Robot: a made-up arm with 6 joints.
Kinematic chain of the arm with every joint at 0, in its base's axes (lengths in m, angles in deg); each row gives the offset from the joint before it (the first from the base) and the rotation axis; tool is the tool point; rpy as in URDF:
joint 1: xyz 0 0 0.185 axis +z
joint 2: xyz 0 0 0 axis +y
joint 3: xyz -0.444 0 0.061 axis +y
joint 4: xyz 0.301 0 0.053 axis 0.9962 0 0.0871
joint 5: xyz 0 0 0 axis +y
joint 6: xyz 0.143 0 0.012 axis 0.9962 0 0.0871
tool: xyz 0 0 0 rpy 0 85 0
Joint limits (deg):
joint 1: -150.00..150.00
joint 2: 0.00..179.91
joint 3: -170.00..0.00
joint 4: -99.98..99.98
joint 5: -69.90..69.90
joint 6: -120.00..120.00
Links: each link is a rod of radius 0.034 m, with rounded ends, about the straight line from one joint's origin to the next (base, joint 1, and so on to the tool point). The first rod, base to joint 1, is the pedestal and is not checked.
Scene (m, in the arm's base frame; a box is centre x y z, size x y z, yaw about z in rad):
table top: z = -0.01
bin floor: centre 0.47 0.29 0 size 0.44 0.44 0.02 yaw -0.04
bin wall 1: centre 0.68 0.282 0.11 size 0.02 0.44 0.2 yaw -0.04
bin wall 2: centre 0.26 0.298 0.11 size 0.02 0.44 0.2 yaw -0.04
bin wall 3: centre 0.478 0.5 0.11 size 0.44 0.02 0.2 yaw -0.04
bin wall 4: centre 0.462 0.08 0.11 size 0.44 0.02 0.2 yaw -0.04
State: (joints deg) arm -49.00 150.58 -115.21 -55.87 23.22 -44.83
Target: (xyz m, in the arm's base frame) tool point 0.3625 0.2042 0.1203
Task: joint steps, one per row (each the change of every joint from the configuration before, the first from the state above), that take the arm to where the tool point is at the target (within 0.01 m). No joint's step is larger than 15 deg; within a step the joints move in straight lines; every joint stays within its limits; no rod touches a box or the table.
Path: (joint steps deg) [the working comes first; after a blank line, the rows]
Joints at the target: 35.81 122.73 -50.34 -33.72 35.49 -44.83
Straight joint move there: touches bin wall 4.

1: 14.24 -9.01 10.14 3.63 2.64 0.00
2: 14.23 -9.00 10.14 3.63 2.64 0.00
3: 14.24 -9.01 10.14 3.62 2.65 0.00
4: 14.24 -9.00 10.14 3.63 2.64 0.00
5: 14.24 -9.01 10.14 3.63 2.64 0.00
6: 14.23 -9.01 10.14 3.63 2.64 0.00
7: -0.30 13.10 2.02 0.19 -1.79 0.00
8: -0.31 13.09 2.01 0.19 -1.79 0.00

